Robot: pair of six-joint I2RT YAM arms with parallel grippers.
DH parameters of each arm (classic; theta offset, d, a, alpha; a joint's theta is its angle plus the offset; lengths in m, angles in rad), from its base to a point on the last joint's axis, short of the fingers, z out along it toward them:
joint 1: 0 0.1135 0.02 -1.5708
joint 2: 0 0 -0.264 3.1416
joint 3: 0.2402 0 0.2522 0
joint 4: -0.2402 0 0.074 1.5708
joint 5: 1.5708 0 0 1.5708
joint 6: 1.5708 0.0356 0 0
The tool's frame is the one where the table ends.
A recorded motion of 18 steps. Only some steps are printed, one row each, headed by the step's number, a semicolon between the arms.
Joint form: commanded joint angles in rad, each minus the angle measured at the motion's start. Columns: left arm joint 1, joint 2, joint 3, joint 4, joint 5, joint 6; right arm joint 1, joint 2, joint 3, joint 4, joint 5, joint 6.
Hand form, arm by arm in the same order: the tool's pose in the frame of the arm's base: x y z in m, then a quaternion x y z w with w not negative. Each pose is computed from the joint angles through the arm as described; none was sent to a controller.
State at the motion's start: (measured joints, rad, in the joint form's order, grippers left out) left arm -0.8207 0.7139 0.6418 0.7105 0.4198 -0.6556; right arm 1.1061 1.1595 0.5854 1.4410 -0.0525 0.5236
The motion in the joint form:
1: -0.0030 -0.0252 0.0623 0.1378 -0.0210 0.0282; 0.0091 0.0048 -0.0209 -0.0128 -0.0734 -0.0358
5: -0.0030 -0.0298 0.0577 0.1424 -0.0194 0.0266; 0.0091 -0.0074 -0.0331 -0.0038 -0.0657 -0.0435
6: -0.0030 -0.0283 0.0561 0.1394 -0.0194 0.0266; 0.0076 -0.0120 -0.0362 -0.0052 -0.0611 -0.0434
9: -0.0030 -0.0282 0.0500 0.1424 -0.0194 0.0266; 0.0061 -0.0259 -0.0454 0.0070 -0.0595 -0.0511
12: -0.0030 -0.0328 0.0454 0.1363 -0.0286 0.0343; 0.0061 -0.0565 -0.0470 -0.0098 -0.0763 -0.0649
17: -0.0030 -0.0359 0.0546 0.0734 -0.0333 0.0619; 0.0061 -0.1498 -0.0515 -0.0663 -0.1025 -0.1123
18: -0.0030 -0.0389 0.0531 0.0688 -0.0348 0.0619; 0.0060 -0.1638 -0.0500 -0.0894 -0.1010 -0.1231
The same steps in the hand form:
1: 0.0779 -0.1045 0.4262 0.21820 0.31952 -0.66148 0.64245; 0.0952 0.2045 0.3478 -0.16747 0.32626 0.68402 0.63058
5: 0.0771 -0.1036 0.4256 0.21862 0.31745 -0.66229 0.64249; 0.0939 0.2011 0.3472 -0.16413 0.32280 0.68176 0.63566
6: 0.0777 -0.1043 0.4247 0.21868 0.32026 -0.66203 0.64134; 0.0939 0.2001 0.3471 -0.16184 0.32360 0.68084 0.63683
9: 0.0782 -0.1048 0.4230 0.21871 0.32174 -0.66189 0.64074; 0.0923 0.1960 0.3479 -0.15982 0.31580 0.67955 0.64261
12: 0.0783 -0.1045 0.4217 0.21585 0.32444 -0.65853 0.64381; 0.0892 0.1910 0.3521 -0.16767 0.30656 0.67808 0.64662
17: 0.0802 -0.1064 0.4205 0.21909 0.34502 -0.64681 0.64389; 0.0804 0.1752 0.3636 -0.18149 0.28360 0.66812 0.66351
18: 0.0800 -0.1061 0.4200 0.21847 0.34657 -0.64653 0.64356; 0.0797 0.1738 0.3649 -0.18350 0.28628 0.66369 0.66625

